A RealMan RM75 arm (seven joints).
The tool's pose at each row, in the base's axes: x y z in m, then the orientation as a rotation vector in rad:
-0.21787 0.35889 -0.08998 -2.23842 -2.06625 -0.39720
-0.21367 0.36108 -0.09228 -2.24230 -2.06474 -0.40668
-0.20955 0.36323 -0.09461 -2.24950 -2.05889 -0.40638
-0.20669 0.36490 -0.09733 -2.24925 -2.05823 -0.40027
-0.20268 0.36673 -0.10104 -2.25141 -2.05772 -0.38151
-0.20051 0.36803 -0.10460 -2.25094 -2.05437 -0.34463
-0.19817 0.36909 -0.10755 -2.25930 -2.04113 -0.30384
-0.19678 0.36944 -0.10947 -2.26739 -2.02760 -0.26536
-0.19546 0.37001 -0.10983 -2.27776 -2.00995 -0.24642
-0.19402 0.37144 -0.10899 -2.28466 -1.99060 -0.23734
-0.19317 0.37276 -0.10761 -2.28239 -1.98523 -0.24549
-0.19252 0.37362 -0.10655 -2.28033 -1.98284 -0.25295
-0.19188 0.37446 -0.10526 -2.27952 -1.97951 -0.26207
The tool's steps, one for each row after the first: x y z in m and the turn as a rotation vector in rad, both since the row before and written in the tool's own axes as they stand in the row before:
0.00185 0.00366 0.00330 -0.00653 0.00219 0.00181
0.00180 0.00356 0.00334 -0.00145 -0.00149 0.00575
0.00118 0.00230 0.00342 0.00363 -0.00193 0.00052
0.00119 0.00330 0.00457 0.00889 -0.00834 0.00173
0.00062 0.00160 0.00402 0.02080 -0.01293 0.00305
0.00058 0.00193 0.00335 0.02168 -0.01525 0.01176
0.00008 0.00120 0.00207 0.02043 -0.01446 0.01173
0.00063 0.00123 0.00055 0.01093 -0.00572 0.01411
0.00172 0.00128 -0.00049 0.00868 0.00106 0.01341
0.00165 0.00069 -0.00108 -0.00038 0.00722 0.00175
0.00113 0.00055 -0.00085 -0.00145 0.00546 0.00023
0.00115 0.00055 -0.00107 -0.00262 0.00594 0.00113

